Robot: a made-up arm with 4 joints.
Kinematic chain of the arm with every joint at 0, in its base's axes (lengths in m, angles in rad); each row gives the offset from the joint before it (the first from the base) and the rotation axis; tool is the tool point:
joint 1: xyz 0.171 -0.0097 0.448 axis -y
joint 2: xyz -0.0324 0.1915 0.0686 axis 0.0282 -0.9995 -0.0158
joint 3: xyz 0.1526 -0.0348 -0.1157 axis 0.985 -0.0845 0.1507
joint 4: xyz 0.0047 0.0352 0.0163 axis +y
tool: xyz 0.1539 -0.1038 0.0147
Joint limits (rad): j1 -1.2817..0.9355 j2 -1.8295..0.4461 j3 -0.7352..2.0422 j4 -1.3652..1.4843
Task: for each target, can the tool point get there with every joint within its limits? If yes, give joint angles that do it. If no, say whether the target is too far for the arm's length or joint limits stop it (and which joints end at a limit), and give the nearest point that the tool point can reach.
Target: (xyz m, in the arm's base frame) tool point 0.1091 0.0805 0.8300
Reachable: no: joint limits stop it (at a limit: joint 1, joint 2) | nearest point 0.1514 0.1030 0.7429 | short by 0.099 m
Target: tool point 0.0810 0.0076 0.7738
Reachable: no: joint limits stop it (at a limit: joint 1, joint 2, joint 4) | nearest point 0.0424 0.0385 0.7231 | short by 0.071 m
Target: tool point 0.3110 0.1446 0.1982
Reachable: yes | joints 0.5548 -1.0350 1.0502 0.3831
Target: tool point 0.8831 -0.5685 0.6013
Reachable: no: too far | nearest point 0.4350 0.0008 0.5048 | short by 0.731 m
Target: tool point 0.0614 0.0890 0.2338
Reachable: yes | joints -0.4183 -1.3653 -0.4358 -0.1031
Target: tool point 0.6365 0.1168 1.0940
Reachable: no: too far | nearest point 0.3665 0.1252 0.7194 | short by 0.462 m
